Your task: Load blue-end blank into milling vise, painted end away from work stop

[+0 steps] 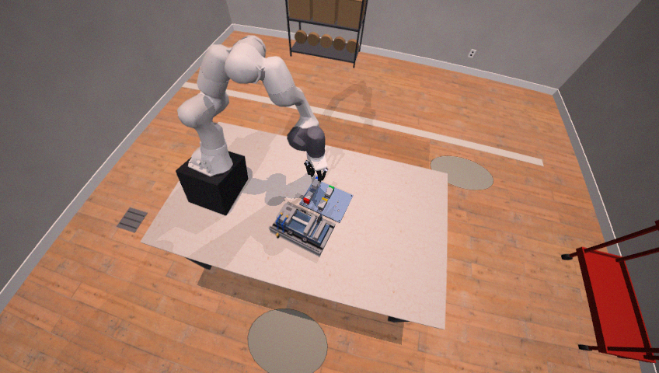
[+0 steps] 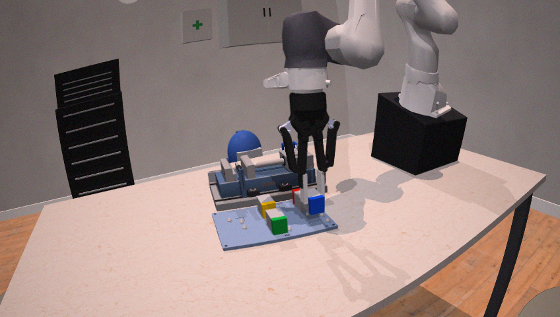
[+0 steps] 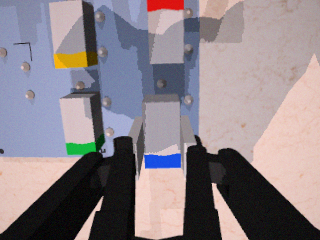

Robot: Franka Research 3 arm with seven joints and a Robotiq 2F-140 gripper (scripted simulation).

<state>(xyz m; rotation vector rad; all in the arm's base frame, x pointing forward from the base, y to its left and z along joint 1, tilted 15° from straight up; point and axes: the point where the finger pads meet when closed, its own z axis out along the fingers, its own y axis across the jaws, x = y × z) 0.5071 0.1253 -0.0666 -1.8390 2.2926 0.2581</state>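
Now: hand 80 mm short of the green-ended blank, 70 mm above it and 20 mm to the left of it. Also, from my hand: blue-ended blank 30 mm below; red-ended blank 90 mm to the right, 70 mm below, 20 mm behind; yellow-ended blank 100 mm to the right, 70 mm below, 60 mm ahead.
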